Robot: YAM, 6 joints.
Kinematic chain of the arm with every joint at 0, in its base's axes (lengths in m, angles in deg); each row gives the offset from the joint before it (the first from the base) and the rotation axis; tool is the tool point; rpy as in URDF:
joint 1: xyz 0 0 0.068 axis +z
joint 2: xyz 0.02 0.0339 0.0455 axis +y
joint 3: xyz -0.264 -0.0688 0 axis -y
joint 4: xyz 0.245 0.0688 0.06 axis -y
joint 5: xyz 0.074 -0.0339 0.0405 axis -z
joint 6: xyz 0.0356 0 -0.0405 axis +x
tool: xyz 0 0 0 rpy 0 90 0
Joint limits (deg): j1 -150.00..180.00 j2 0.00..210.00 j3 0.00..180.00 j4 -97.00..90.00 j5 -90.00..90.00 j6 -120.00..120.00
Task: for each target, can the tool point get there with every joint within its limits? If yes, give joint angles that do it. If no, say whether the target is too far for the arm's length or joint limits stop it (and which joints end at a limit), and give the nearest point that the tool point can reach.
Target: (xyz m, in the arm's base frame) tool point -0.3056 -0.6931 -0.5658
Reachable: no: too far | nearest point -0.1997 -0.4529 -0.2835 | short by 0.385 m
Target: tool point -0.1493 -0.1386 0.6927
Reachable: yes | joints 44.17 61.02 154.37 8.01 -7.48 24.57
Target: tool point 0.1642 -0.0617 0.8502
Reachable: no: too far | nearest point 0.1396 -0.0525 0.7259 | short by 0.127 m
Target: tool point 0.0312 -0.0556 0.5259
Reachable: yes | joints 151.51 30.39 88.41 -30.35 -72.77 65.97
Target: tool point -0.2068 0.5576 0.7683
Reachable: no: too far | nearest point -0.1505 0.4058 0.5839 | short by 0.245 m
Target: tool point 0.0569 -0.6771 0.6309
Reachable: no: too far | nearest point 0.0429 -0.5106 0.4998 | short by 0.212 m
